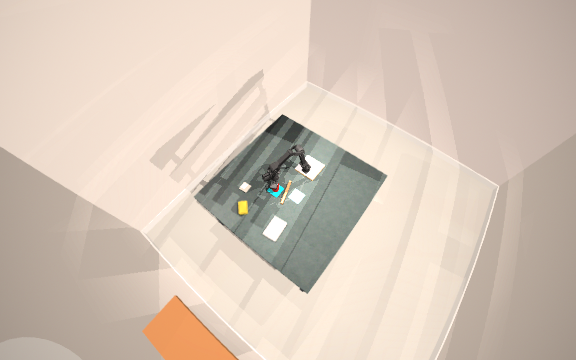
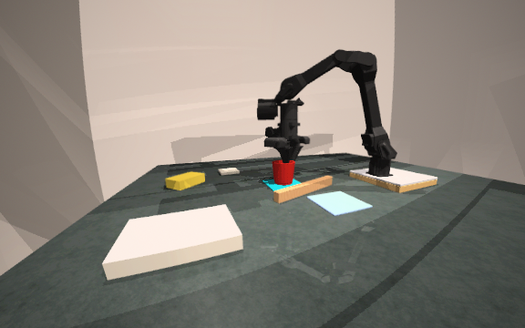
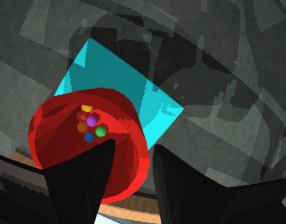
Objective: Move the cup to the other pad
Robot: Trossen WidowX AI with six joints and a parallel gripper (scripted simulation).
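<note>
My gripper tip is now 2 cm short of the red cup, 1 cm to the right of it and 1 cm above it. Round my gripper tip: cyan pad: 2 cm ahead, 2 cm to the left, 6 cm below; wooden bar: 2 cm behind, 11 cm to the left, 5 cm below; light blue pad: 6 cm behind, 20 cm to the left, 6 cm below.
</note>
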